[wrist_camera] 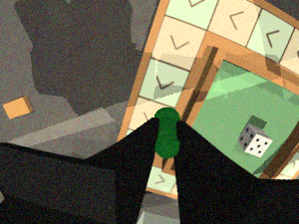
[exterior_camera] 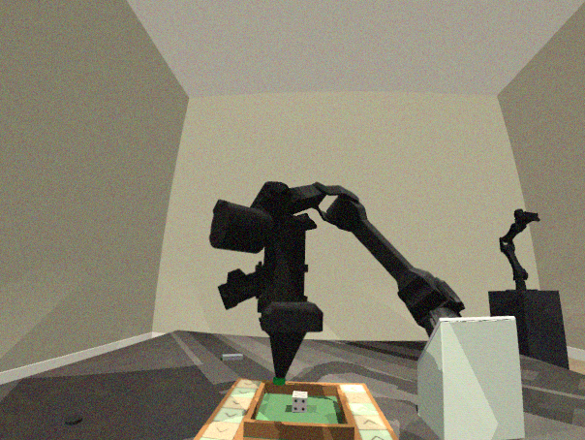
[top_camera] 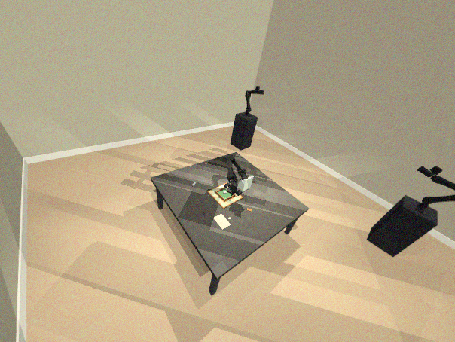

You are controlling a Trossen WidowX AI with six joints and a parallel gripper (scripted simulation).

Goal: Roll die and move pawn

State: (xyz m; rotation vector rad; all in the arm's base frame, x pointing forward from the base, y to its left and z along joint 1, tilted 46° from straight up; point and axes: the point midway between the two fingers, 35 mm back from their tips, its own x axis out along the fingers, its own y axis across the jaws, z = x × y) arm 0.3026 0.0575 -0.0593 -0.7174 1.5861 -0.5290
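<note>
The white die is 3 cm behind my gripper tip, 12 cm to the right of it and 9 cm below it. The rest, counted from my gripper tip: small orange block (9 cm behind, 20 cm to the left, 11 cm below); then green pawn (1 cm above); then white sheet (23 cm ahead, 13 cm to the left, 11 cm below).
</note>
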